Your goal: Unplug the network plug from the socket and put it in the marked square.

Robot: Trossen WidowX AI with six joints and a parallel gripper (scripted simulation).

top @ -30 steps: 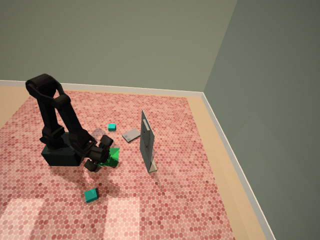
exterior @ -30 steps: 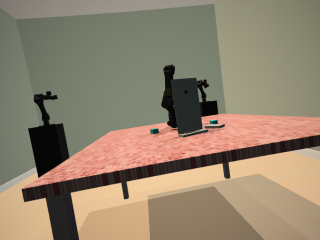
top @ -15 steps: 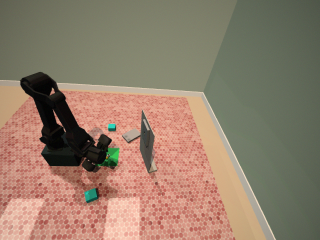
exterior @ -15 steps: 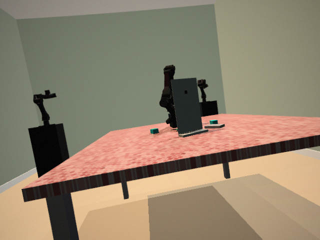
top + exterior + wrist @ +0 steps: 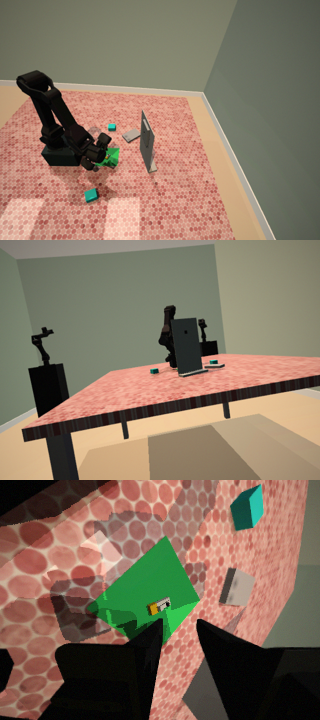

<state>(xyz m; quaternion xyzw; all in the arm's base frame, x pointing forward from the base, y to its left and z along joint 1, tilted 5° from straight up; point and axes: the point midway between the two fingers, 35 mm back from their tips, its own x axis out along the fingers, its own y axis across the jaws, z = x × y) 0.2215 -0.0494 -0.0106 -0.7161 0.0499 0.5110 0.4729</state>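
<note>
Right now my gripper tip is 10 mm short of the network plug, 10 mm to the right of it and 50 mm above it. Round my gripper tip: grey plate: 160 mm ahead, 140 mm to the left, 50 mm below; then green marked square: 10 mm ahead, 10 mm to the left, 50 mm below; then grey upright panel: 210 mm ahead, 50 mm to the right, 90 mm above.
</note>
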